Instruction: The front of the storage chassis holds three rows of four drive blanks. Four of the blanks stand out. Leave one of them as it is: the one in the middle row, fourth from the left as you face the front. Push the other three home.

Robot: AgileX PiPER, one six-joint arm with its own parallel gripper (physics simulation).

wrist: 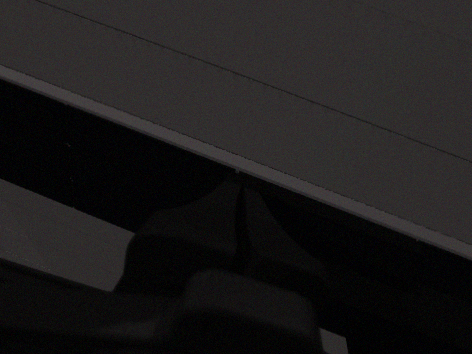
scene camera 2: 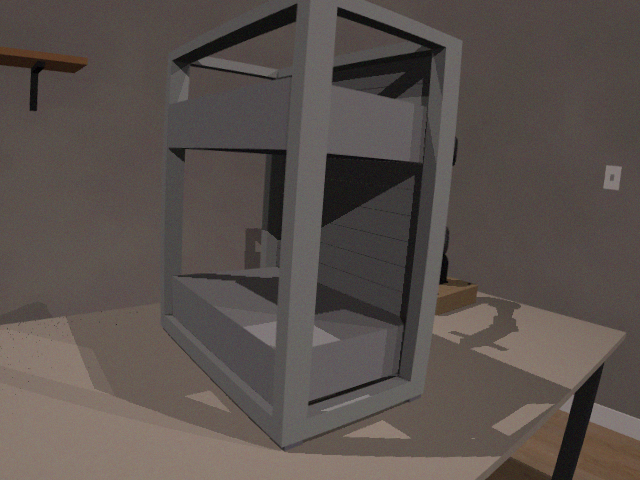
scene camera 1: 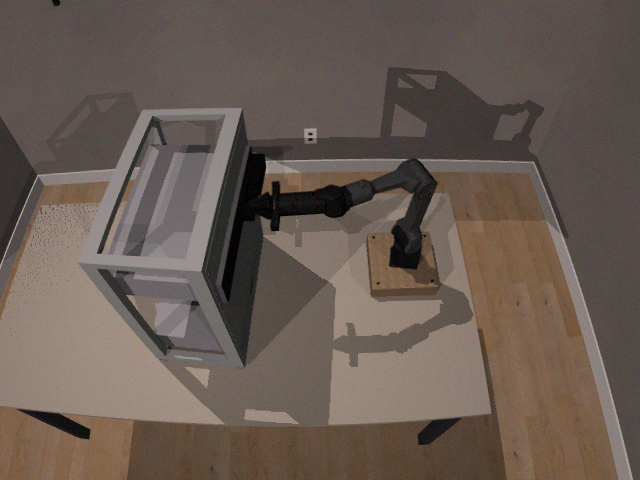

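The storage chassis [scene camera 1: 208, 206] [scene camera 2: 305, 206] is a tall grey open frame. Its front faces the arm and is turned away from scene camera 2. The black drive blanks [scene camera 1: 256, 167] [wrist: 90, 150] show edge-on in scene camera 1, some standing out toward the far end; in the wrist view they form a dark band below a pale lip. The separate rows and columns cannot be told apart. My gripper [scene camera 1: 249, 208] [wrist: 236, 190] is shut and holds nothing. Its tips are at the dark band, close under the lip; whether they touch a blank is too dark to tell.
The arm's wooden base block [scene camera 1: 379, 263] [scene camera 2: 454, 298] stands on the pale table [scene camera 1: 387, 382] [scene camera 2: 578, 335] in front of the chassis. The wall [scene camera 1: 336, 67] with a socket [scene camera 1: 310, 135] is behind. A wooden shelf [scene camera 2: 46, 57] hangs at the left in scene camera 2.
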